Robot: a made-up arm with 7 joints. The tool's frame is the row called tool.
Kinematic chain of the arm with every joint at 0, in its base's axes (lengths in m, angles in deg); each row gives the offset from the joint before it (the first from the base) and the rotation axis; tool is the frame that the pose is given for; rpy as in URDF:
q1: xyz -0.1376 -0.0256 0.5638 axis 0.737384 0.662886 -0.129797
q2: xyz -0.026 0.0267 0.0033 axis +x
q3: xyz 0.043 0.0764 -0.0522 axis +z
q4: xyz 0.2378 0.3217 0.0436 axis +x
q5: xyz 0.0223 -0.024 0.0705 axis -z
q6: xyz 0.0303 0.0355 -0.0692 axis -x
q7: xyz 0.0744 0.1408 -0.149 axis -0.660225 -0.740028 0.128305
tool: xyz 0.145 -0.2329 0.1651 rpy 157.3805 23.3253 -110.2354
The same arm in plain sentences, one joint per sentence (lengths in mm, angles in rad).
The arm has seven revolute joints in a row. What follows holds with every joint at zero, and every direction is one of the base frame's.
Joint 1 is mounted 137.6 mm along -x and 25.6 mm along -y and 563.8 mm along +z from the base frame's origin and turns about the direction (0.737384, 0.662886, -0.129797).
Joint 2 is mounted 26.0 mm along -x and 26.7 mm along +y and 3.3 mm along +z from joint 1 and turns about +x.
Joint 3 is mounted 43.0 mm along +x and 76.4 mm along +y and 52.2 mm along -z from joint 2 and turns about +z.
Joint 4 is mounted 237.8 mm along +x and 321.7 mm along +y and 43.6 mm along +z from joint 3 and turns about +x.
Joint 5 is mounted 22.3 mm along +x and 24.0 mm along -y and 70.5 mm along +z from joint 4 and turns about -z.
Joint 6 is mounted 30.3 mm along +x and 35.5 mm along +y and 69.2 mm along -z from joint 5 and turns about -x.
Joint 7 is mounted 74.4 mm along +x and 140.8 mm along +y and 149.0 mm along -z from joint 6 and turns about the direction (-0.660225, -0.740028, 0.128305).
The tool frame, which is the frame that the pose is given for, is mounted 145.0 mm along +x and 232.9 mm along -y and 165.1 mm along +z from joint 7; its axes are the base frame's turned by roll 2.7468, pitch 0.4071 and yaw -1.9240 rad (as in URDF: about the fixed x, then y, then z).

